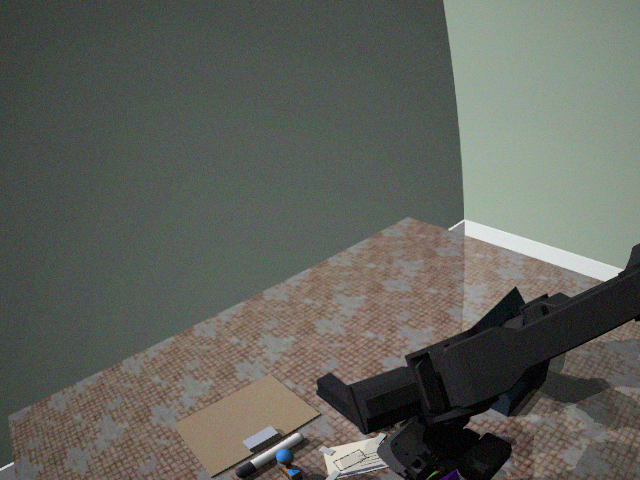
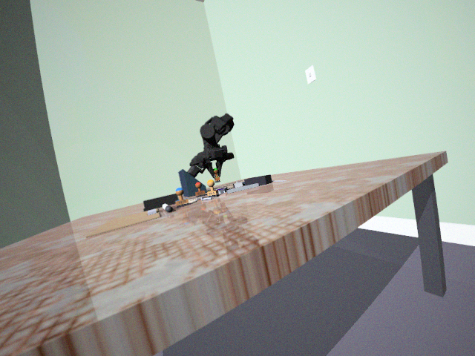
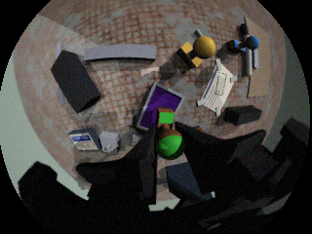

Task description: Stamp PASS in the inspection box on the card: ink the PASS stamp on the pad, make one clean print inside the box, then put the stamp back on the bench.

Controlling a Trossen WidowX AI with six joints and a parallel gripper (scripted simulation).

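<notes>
My gripper tip is now 20 mm short of the white card, 140 mm to the left of it and 70 mm above it. The rest, counted from my gripper tip: red-knobbed stamp 70 mm behind, 70 mm to the right, 50 mm below; purple ink pad 60 mm below; green-knobbed stamp right at my gripper tip.
</notes>
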